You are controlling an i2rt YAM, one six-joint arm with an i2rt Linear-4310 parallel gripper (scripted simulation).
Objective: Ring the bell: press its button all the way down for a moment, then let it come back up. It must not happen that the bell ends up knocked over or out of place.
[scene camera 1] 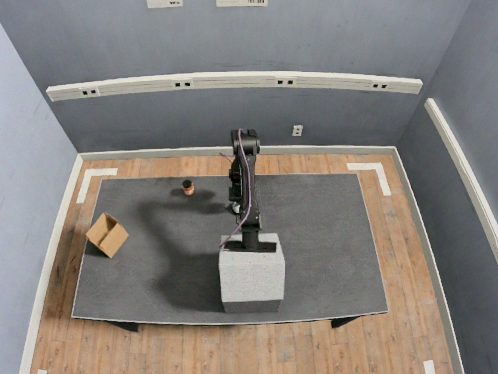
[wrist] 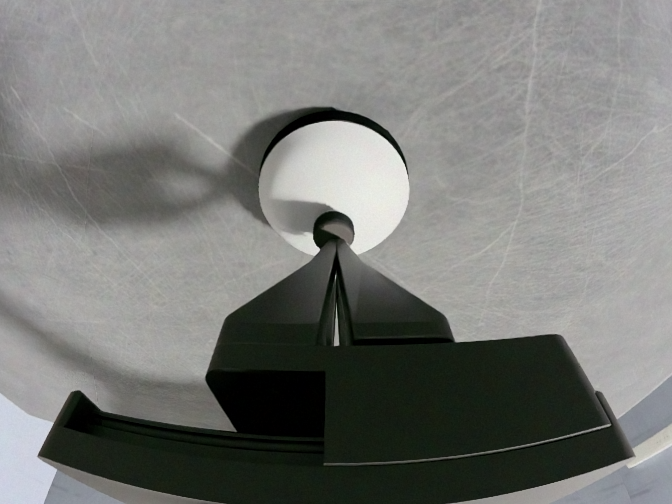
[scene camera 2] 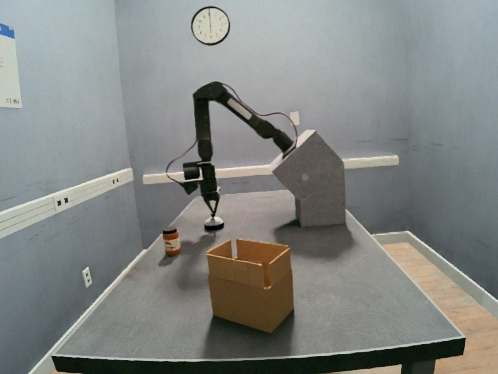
Labels:
cardboard box: scene camera 1; scene camera 2; not seen in the wrist view (out of frame)
same spot on cardboard box: (scene camera 1: 108, 240) = (scene camera 2: 270, 255)

